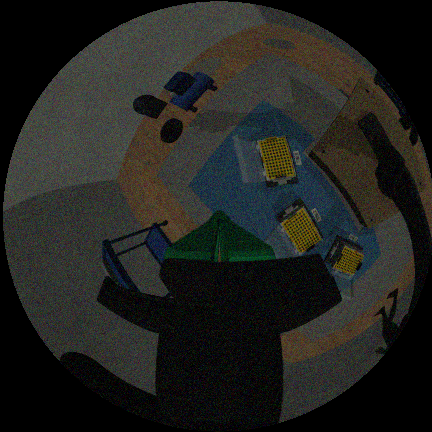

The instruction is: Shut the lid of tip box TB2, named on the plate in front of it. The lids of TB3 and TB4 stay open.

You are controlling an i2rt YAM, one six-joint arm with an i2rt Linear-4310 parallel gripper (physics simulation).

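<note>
Three tip boxes with yellow racks stand on the blue mat: a far one, a middle one and a near-right one. Each has a small white plate at its side; the lettering is too small to read, so I cannot tell which is TB2. The far box's clear lid is open, hanging out to the left. The other two racks also show uncovered; their clear lids are faint. My gripper is shut and empty, its green fingertips left of the middle box and apart from all boxes.
A brown box stands right of the tip boxes, with a dark arm-like shape over it. A blue-panelled frame is at the left. A dark round stool and a blue object are at the upper left.
</note>
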